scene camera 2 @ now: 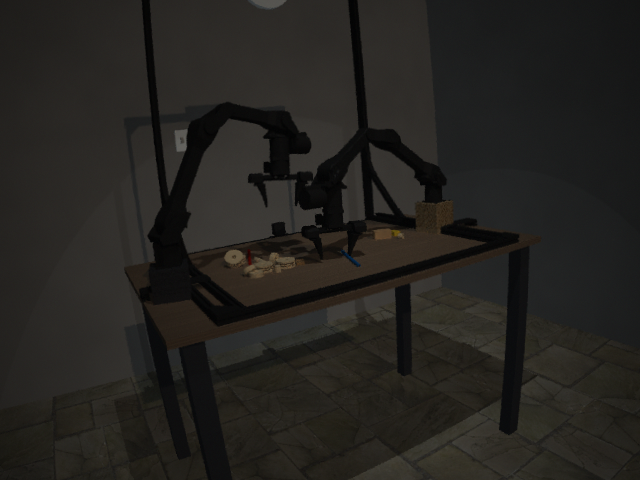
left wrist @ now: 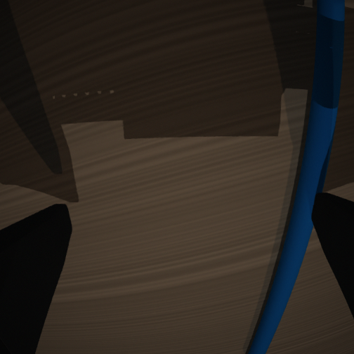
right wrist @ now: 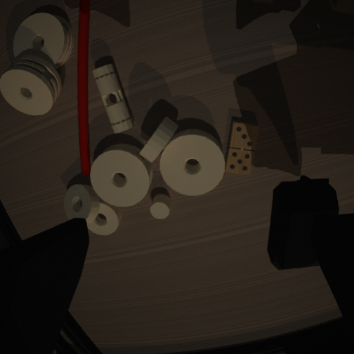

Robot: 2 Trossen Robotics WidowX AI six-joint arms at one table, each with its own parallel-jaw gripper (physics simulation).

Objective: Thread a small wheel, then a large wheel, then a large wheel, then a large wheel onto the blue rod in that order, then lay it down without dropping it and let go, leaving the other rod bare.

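Where they show: left gripper, between the fingertips: (scene camera 2: 335,257); right gripper, between the fingertips: (scene camera 2: 281,206); left arm's base, origin of its link: (scene camera 2: 433,201); right arm's base, origin of its link: (scene camera 2: 168,264).
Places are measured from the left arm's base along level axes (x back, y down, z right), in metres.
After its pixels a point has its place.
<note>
The blue rod (scene camera 2: 351,258) {x -0.466, y 0.100, z -0.051 m} (left wrist: 300,200) is bare and lies on the table. My left gripper (scene camera 2: 336,257) {x -0.487, y 0.100, z -0.004 m} (left wrist: 193,212) is open and low over the table; the rod runs beside its right-hand fingertip in the left wrist view, contact unclear. My right gripper (scene camera 2: 282,205) {x -0.595, y -0.064, z 0.098 m} (right wrist: 202,230) is open, empty and high above the table. In the right wrist view, large wheels (right wrist: 106,165) (right wrist: 205,182) lie in the middle and more large wheels (right wrist: 50,30) (right wrist: 15,97) at the upper left. Small wheels (right wrist: 88,195) (right wrist: 113,220) lie at the lower left. The bare red rod (scene camera 2: 249,257) {x -0.646, y 0.101, z 0.238 m} (right wrist: 84,90) is near them.
In the right wrist view are a drilled cylinder (right wrist: 120,112), a pale tilted disc-like piece (right wrist: 159,139), a short peg (right wrist: 160,210) and a domino (right wrist: 242,147). A wooden block (scene camera 2: 381,234) {x -0.206, y 0.092, z 0.077 m} and a yellow piece (scene camera 2: 395,233) {x -0.145, y 0.099, z 0.067 m} lie toward the right arm base in scene camera 2.
</note>
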